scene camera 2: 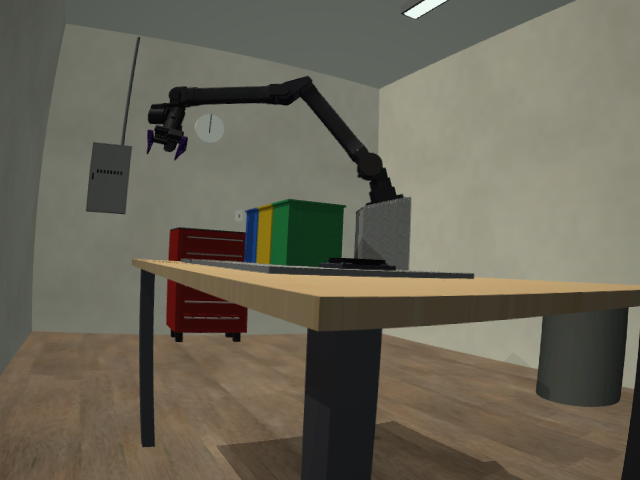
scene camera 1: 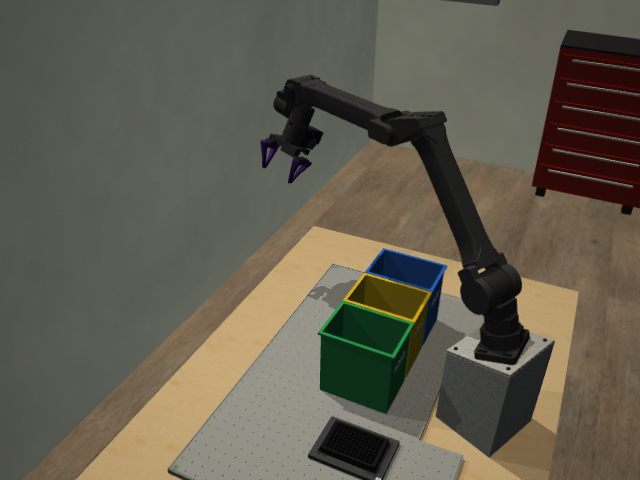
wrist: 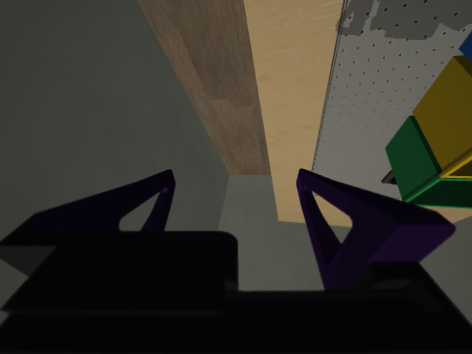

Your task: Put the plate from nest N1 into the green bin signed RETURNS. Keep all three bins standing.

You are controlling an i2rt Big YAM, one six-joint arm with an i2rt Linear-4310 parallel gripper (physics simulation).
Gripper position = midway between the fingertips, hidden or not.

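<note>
My own gripper is visible to me in scene camera 1 (scene camera 1: pixel 276 175), in scene camera 2 (scene camera 2: pixel 160 156) and in the wrist view (wrist: pixel 235 176). There is a green bin (scene camera 1: pixel 363 358), which I find again at (scene camera 2: pixel 304 233). A yellow bin (scene camera 1: pixel 402 301) appears at (scene camera 2: pixel 265 223) as well. I can also see a blue bin (scene camera 1: pixel 424 274), and a grey perforated board (scene camera 2: pixel 262 269).
</note>
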